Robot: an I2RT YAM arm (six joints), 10 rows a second.
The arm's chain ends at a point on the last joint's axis. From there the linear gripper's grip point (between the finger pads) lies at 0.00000 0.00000 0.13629 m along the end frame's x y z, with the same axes.
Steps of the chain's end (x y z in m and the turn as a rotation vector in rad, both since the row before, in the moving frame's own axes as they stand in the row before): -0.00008 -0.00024 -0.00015 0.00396 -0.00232 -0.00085; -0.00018 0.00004 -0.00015 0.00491 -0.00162 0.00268; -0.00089 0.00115 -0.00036 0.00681 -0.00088 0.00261; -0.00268 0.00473 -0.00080 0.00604 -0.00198 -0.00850; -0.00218 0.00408 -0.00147 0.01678 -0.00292 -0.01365; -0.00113 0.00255 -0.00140 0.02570 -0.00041 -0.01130
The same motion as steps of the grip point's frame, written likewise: -0.00040 -0.00078 -0.00015 0.00396 -0.00232 -0.00085; -0.00040 -0.00063 -0.00015 0.00491 -0.00162 0.00268; -0.00101 0.00022 -0.00036 0.00681 -0.00088 0.00261; -0.00295 0.00391 -0.00080 0.00604 -0.00198 -0.00850; -0.00259 0.00180 -0.00149 0.01678 -0.00292 -0.01365; -0.00121 -0.00095 -0.00145 0.02570 -0.00041 -0.01130
